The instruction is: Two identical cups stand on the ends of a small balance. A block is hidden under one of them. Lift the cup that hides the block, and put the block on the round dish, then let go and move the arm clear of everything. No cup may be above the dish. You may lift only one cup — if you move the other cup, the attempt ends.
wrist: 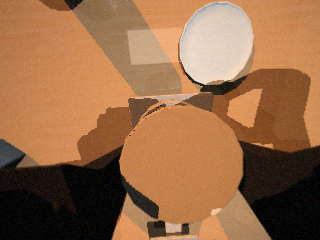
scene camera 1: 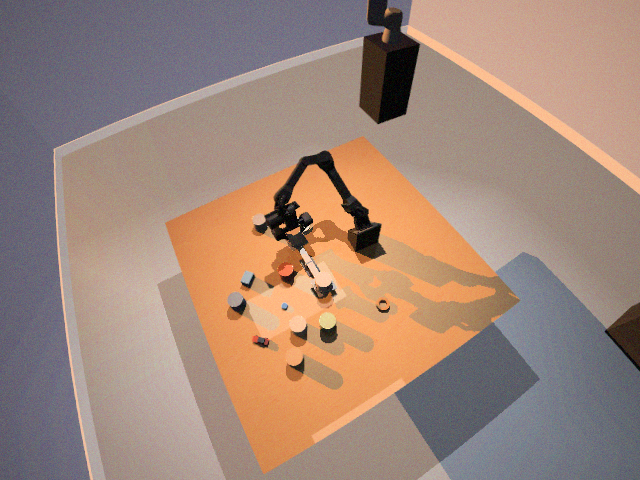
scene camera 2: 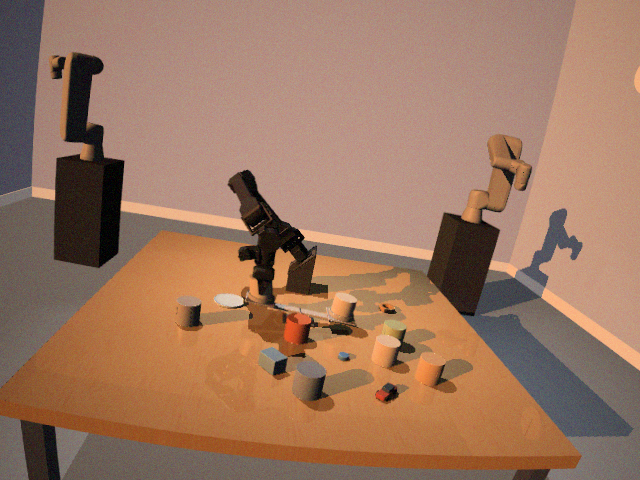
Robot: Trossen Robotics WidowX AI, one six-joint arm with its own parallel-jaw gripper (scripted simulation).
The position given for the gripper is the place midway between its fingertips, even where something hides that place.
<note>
In view: the gripper (scene camera 2: 260, 289), a red cylinder (scene camera 2: 297, 326), a grey-beige cylinder (scene camera 2: 188, 308), a small balance (scene camera 2: 331, 316) and a round dish (wrist: 213, 49).
The gripper shows as well in the wrist view (wrist: 173, 142). The wrist view does not show the grey-beige cylinder: it is out of frame.
</note>
